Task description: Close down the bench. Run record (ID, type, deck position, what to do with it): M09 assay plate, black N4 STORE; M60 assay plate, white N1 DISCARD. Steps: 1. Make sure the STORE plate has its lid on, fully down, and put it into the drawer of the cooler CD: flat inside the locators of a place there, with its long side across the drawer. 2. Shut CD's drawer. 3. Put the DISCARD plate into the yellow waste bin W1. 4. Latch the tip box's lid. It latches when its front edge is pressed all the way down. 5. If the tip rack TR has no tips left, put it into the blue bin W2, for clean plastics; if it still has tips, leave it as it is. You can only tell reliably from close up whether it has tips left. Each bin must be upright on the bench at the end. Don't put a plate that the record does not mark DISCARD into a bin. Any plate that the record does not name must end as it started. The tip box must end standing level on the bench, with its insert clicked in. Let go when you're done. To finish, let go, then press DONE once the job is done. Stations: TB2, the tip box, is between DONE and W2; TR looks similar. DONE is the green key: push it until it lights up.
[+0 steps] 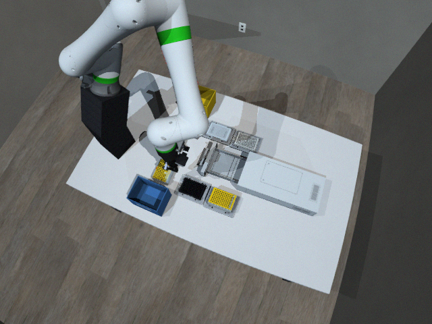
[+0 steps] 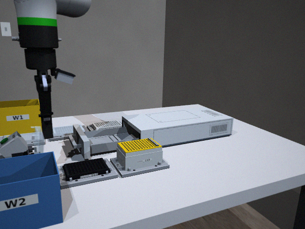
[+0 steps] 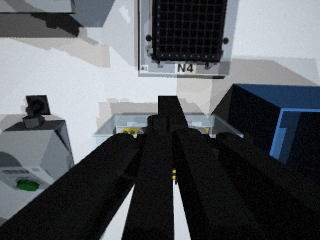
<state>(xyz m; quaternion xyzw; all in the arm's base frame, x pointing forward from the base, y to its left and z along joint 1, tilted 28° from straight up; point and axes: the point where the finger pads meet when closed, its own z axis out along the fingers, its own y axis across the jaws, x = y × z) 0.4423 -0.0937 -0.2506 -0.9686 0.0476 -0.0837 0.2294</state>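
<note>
My gripper is now 100 mm above the yellow insert and 80 mm past it. Also, from my hand: green done key: 190 mm to the left, 110 mm behind, 90 mm below; then blue bin W2: 160 mm to the right, 120 mm below, 100 mm behind; then black plate: 140 mm below, 100 mm ahead, 40 mm to the right.
</note>
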